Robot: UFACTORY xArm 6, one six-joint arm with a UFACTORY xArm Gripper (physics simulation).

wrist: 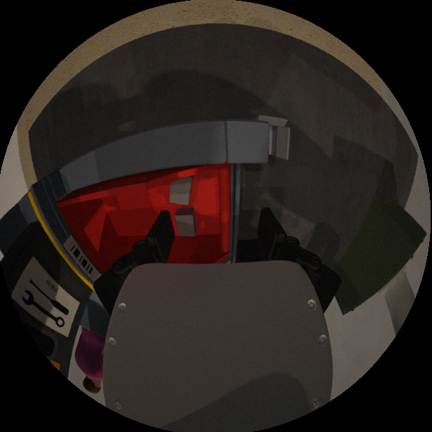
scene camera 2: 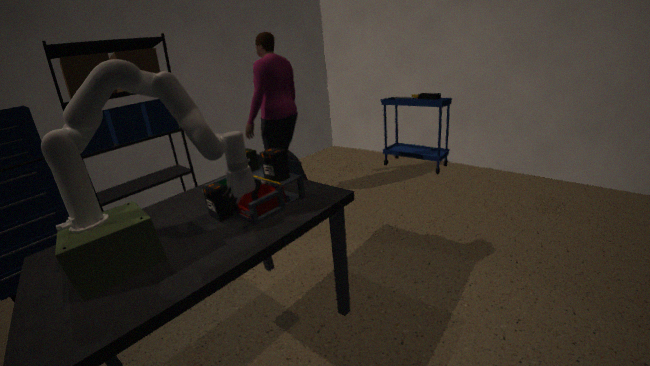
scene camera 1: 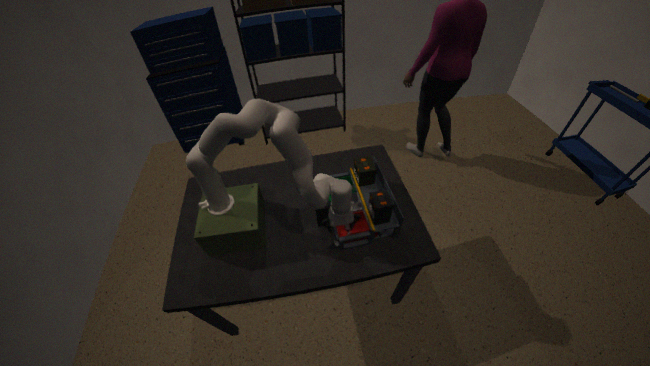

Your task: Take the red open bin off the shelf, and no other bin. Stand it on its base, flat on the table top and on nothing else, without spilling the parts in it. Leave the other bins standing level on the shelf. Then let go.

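Seen in the pictures: gripper, fingertip midpoint: (scene camera 2: 246, 207) (scene camera 1: 340, 229); arm's base, link origin: (scene camera 2: 90, 224) (scene camera 1: 221, 204).
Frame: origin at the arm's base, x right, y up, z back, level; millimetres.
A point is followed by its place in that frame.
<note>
The red open bin (scene camera 1: 359, 226) (scene camera 2: 262, 201) (wrist: 132, 220) sits in the grey shelf (scene camera 2: 301, 189) {x 388, y -109, z -676 mm} (wrist: 175, 144), at the end toward scene camera 1, with grey parts inside, two of them visible in the wrist view. My gripper (scene camera 1: 342, 228) {x 263, y -115, z -469 mm} (wrist: 215, 221) is open and empty. In the wrist view its left finger is over the bin's inside and its right finger is beyond the bin's near wall and the shelf's side rail; whether they touch anything is unclear. A green bin (scene camera 1: 345, 181) (scene camera 2: 223, 183) {x 13, y -87, z -576 mm} shows farther back on the shelf, partly hidden by the arm.
Black boxes with orange marks (scene camera 1: 366, 171) {x 125, y 42, z -660 mm} (scene camera 1: 382, 209) {x 345, y 55, z -611 mm} (scene camera 2: 275, 165) {x 341, y 22, z -591 mm} stand on the shelf's far side, past a yellow strip (scene camera 1: 361, 196) {x 185, y -42, z -608 mm}. Another black box (scene camera 2: 219, 202) {x 186, y -76, z -407 mm} stands on the table (scene camera 1: 300, 270) {x 359, y -154, z -240 mm} beside the shelf. The green base block (scene camera 1: 242, 210) {x 71, y -2, z -89 mm} carries the arm. A person (scene camera 1: 457, 45) stands behind.
</note>
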